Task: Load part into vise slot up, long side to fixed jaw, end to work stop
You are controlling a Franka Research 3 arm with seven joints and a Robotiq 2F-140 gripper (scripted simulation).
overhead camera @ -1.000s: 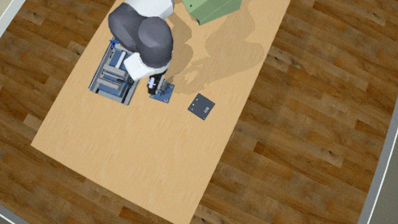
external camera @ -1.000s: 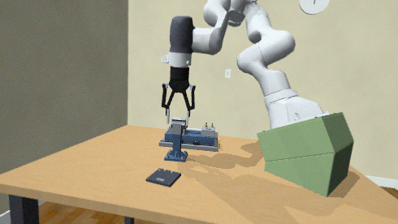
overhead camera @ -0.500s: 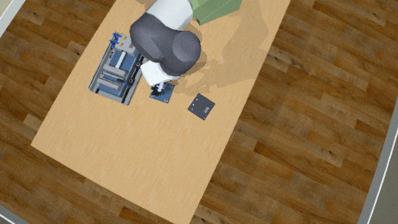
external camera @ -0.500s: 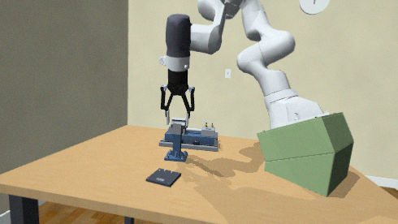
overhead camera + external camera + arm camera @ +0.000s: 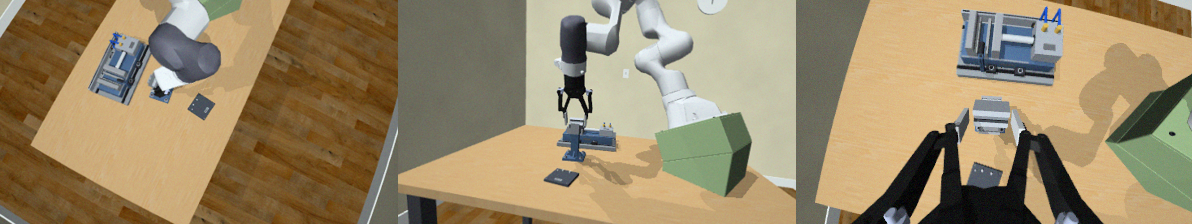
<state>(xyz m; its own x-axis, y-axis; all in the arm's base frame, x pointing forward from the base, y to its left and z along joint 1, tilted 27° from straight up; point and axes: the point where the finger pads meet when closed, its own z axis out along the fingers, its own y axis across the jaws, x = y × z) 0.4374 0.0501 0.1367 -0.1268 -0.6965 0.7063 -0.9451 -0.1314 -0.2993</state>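
The grey part lies 1 cm to the right of my hand and 2 cm below it. The rest, counted from my hand: vise: 4 cm behind, 22 cm to the right, 14 cm below; dark work stop rod: 3 cm ahead, 18 cm to the right, 9 cm below; grey air cylinder: 14 cm behind, 22 cm to the right, 10 cm below.
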